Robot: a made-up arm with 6 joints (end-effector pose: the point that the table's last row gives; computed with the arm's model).
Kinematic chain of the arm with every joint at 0, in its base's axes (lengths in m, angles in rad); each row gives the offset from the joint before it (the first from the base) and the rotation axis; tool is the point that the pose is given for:
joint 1: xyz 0 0 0.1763 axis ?
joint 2: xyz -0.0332 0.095 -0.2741 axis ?
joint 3: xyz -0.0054 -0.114 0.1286 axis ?
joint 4: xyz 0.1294 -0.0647 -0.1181 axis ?
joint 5: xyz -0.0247 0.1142 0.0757 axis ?
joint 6: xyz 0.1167 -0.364 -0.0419 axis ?
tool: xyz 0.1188 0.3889 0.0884
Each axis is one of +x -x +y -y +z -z.
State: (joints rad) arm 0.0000 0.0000 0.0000 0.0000 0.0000 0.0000
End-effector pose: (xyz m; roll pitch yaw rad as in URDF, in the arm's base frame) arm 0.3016 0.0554 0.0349 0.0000 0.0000 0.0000
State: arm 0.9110 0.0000 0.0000 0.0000 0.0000 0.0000
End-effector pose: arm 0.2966 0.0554 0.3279 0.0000 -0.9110 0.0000
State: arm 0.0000 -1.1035 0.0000 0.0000 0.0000 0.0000
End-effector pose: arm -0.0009 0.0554 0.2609 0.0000 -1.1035 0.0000
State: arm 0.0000 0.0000 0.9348 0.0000 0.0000 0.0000
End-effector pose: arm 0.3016 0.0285 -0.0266 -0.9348 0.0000 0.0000
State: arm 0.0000 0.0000 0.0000 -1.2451 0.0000 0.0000
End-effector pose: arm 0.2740 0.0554 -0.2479 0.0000 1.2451 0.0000
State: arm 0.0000 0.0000 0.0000 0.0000 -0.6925 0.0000
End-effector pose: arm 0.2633 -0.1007 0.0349 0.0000 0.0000 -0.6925
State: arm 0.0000 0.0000 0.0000 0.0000 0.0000 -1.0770
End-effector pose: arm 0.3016 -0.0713 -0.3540 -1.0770 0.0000 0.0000
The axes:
joint 1: -y
joint 2: +y
joint 3: -x
joint 4: -y
joint 5: +z
joint 6: +x

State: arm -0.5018 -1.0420 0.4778 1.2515 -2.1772 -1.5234
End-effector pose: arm 0.3303 -0.2832 -0.2051 0.3036 0.1810 -1.6733
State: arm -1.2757 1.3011 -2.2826 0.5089 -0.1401 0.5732
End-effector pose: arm -0.4386 -0.1688 0.1294 -0.1542 0.1075 -2.8623
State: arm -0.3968 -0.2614 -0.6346 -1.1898 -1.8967 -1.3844
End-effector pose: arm -0.4153 -0.1247 0.0653 -2.7743 0.3081 -1.7411
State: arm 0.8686 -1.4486 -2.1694 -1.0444 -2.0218 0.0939
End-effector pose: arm 0.0824 0.0267 0.1538 0.4190 -0.5101 0.2263
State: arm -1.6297 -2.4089 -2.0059 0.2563 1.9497 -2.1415
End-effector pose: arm -0.3647 0.1154 1.1045 2.0411 -0.3856 -2.8044
